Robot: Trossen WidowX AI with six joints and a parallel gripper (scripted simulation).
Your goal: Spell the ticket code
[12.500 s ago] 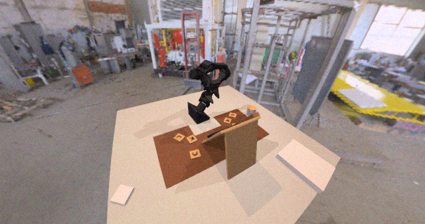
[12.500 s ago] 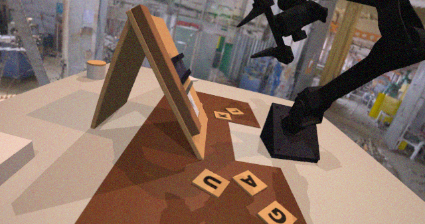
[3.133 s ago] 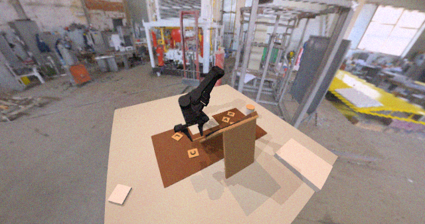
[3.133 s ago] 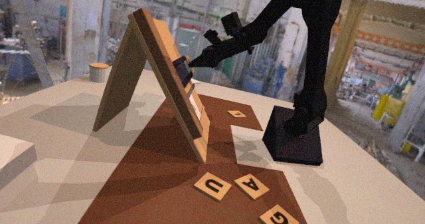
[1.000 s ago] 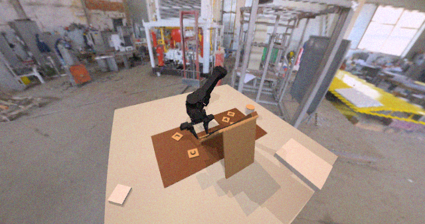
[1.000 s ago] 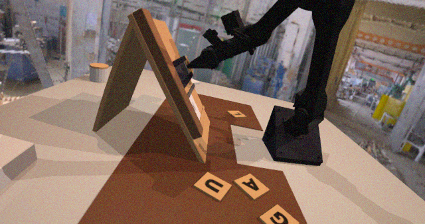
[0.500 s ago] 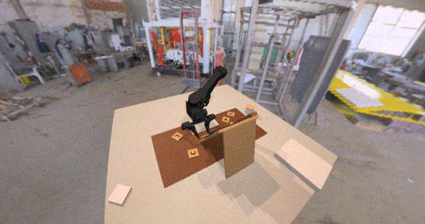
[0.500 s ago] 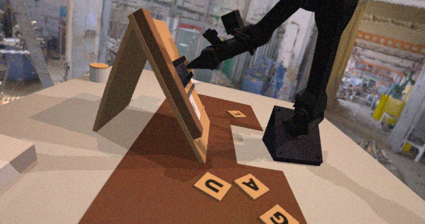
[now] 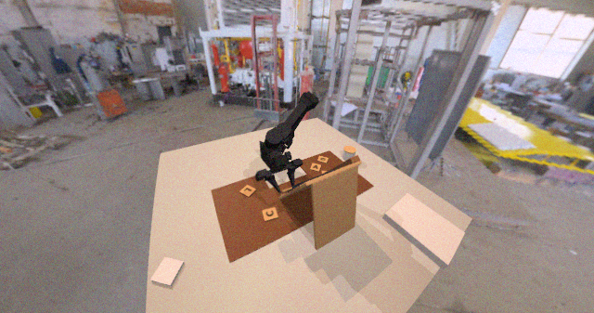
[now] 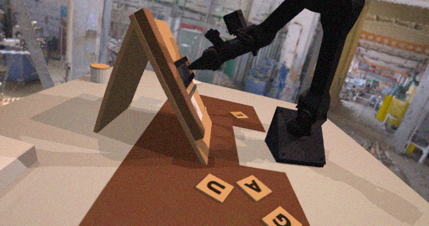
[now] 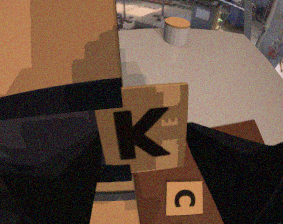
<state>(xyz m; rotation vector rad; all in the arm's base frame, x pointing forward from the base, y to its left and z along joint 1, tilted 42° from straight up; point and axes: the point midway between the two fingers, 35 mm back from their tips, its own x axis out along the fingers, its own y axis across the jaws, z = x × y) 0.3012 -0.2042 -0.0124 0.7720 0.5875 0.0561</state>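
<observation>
Now: gripper tip 30 mm past the white ticket, 140 mm to the right of it and 80 mm above it. From my gripper tip the other things lie so: brown mat: 130 mm behind, 140 mm to the left, 170 mm below; letter tile: 80 mm behind, 340 mm to the left, 160 mm below; white pad: 60 mm behind, 460 mm to the right, 160 mm below.
</observation>
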